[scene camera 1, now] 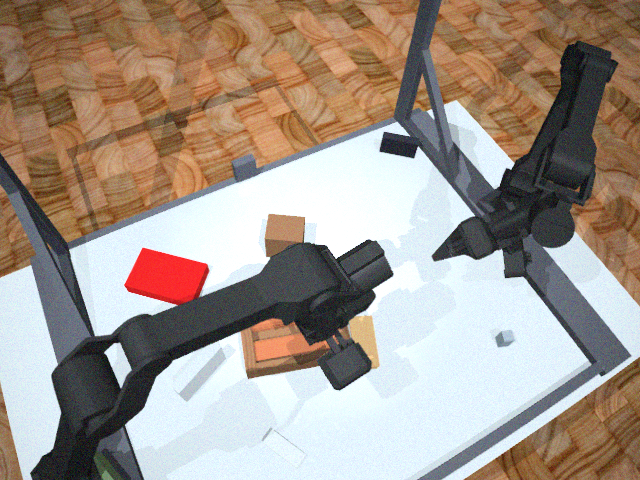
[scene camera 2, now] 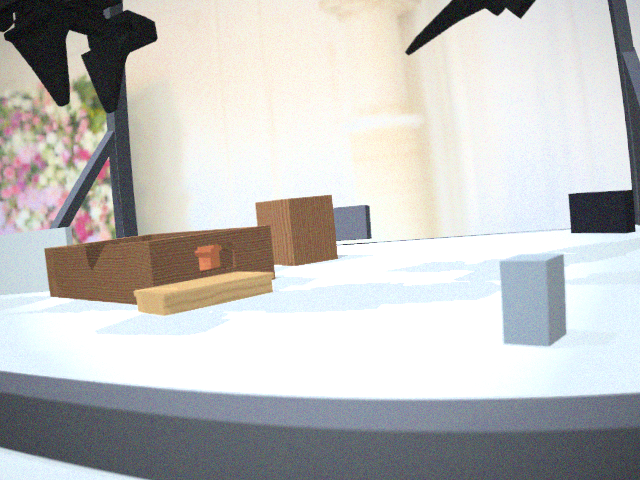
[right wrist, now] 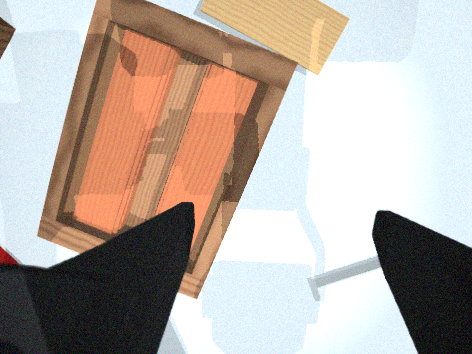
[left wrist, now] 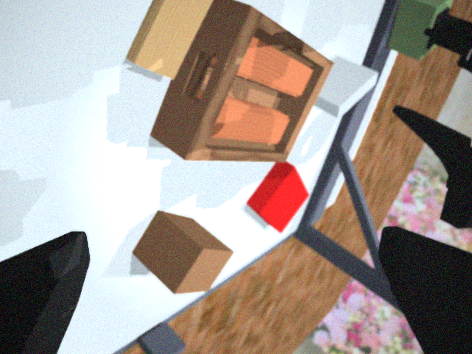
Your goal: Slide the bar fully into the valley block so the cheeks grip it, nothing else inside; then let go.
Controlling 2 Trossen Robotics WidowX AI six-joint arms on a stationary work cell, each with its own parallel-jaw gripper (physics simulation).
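Frame: origin at the left arm's base, x down, y ahead, z right, level; metres.
Seen in the pictures: left gripper, fingertip midpoint: [scene camera 1: 439, 256] [scene camera 2: 357, 16] [left wrist: 236, 245]; right gripper, fingertip midpoint: [scene camera 1: 322, 339] [scene camera 2: 88, 108] [right wrist: 283, 218] [left wrist: 408, 71]; right arm's base, origin of the base link: [left wrist: 437, 27].
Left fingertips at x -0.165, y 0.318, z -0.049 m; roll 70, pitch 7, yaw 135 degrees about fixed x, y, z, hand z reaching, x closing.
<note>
Offsets run from my left fingertips to a thing's top centre. "spot": to the spot under its first point.
A brown open-topped wooden block {dx +0.150, dy +0.237, dz +0.086 m} [scene camera 1: 284, 368] [scene camera 2: 103, 273] [left wrist: 175, 120] [right wrist: 270, 62] holds two orange cheeks {spot: dx +0.162, dy +0.272, dz +0.066 m} [scene camera 1: 284, 346] {spot: dx +0.162, dy +0.221, dz +0.111 m} [left wrist: 250, 122] [right wrist: 122, 150] with a brown valley between them. Its end wall has a narrow opening [scene camera 2: 208, 257] [left wrist: 202, 75]. A tan bar-like piece {dx +0.185, dy +0.138, dz -0.005 m} [scene camera 1: 364, 341] [scene camera 2: 206, 294] [left wrist: 170, 35] [right wrist: 280, 25] lies outside, beside that wall. My left gripper [scene camera 1: 434, 257] [scene camera 2: 408, 53] [left wrist: 236, 245] is open and empty, high to the block's right in scene camera 1. My right gripper [scene camera 2: 86, 107] [right wrist: 283, 218] is open and empty above the block; its fingers are hidden in scene camera 1.
A red block {dx +0.171, dy +0.382, dz +0.325 m} [scene camera 1: 166, 275] [left wrist: 280, 197] and a brown block {dx +0.126, dy +0.140, dz +0.260 m} [scene camera 1: 284, 233] [scene camera 2: 297, 229] [left wrist: 182, 252] stand behind. A long pale block {dx +0.131, dy +0.422, dz +0.114 m} [scene camera 1: 204, 373], a thin white piece {dx +0.187, dy +0.370, dz -0.079 m} [scene camera 1: 284, 446], a small grey block {dx +0.165, dy -0.090, dz -0.163 m} [scene camera 1: 505, 337] [scene camera 2: 532, 299] and a black block {dx +0.150, dy -0.233, dz +0.328 m} [scene camera 1: 398, 144] [scene camera 2: 601, 211] also lie around.
</note>
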